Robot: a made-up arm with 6 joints.
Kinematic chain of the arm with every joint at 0, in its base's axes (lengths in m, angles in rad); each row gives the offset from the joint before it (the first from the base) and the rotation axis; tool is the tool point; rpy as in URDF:
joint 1: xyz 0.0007 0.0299 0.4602 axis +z
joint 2: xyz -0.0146 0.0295 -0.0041 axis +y
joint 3: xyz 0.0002 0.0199 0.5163 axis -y
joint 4: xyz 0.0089 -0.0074 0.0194 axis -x
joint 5: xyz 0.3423 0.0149 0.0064 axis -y
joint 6: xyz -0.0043 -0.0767 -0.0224 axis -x
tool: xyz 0.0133 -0.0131 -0.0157 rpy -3.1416 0 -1.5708
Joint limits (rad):
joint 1: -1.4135..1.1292
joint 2: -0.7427..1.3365
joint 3: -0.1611..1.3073
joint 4: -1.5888..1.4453
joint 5: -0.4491..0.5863
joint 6: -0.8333..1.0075
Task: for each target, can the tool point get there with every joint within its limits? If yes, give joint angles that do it. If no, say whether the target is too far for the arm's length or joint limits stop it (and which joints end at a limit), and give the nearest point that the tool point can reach.
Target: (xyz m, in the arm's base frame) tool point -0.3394 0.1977 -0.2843
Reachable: no: joint limits stop it (at a limit: joint 1, joint 2, joint 3, joint 4, joint 5) | nearest point 0.1402 0.4719 0.1935 | short by 0.730 m
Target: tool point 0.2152 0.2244 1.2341
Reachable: yes | joints 0.8303 0.1111 0.7763 0.9613 -0.0865 -0.2639
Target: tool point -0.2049 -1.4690 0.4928
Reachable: no: too far | nearest point 0.1008 -0.8315 0.5430 | short by 0.709 m
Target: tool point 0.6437 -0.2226 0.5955
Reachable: yes | joints -0.4550 0.8889 0.4900 -1.2349 -0.2213 -0.5566
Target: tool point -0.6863 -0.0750 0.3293
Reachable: no: joint limits stop it (at a limit: joint 2, joint 3, joint 4, joint 5) | nearest point -0.5998 -0.0618 1.0991 | short by 0.775 m
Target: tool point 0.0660 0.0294 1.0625
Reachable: yes | joints 0.1480 -0.4804 0.0759 -0.4217 -0.3002 -0.1450
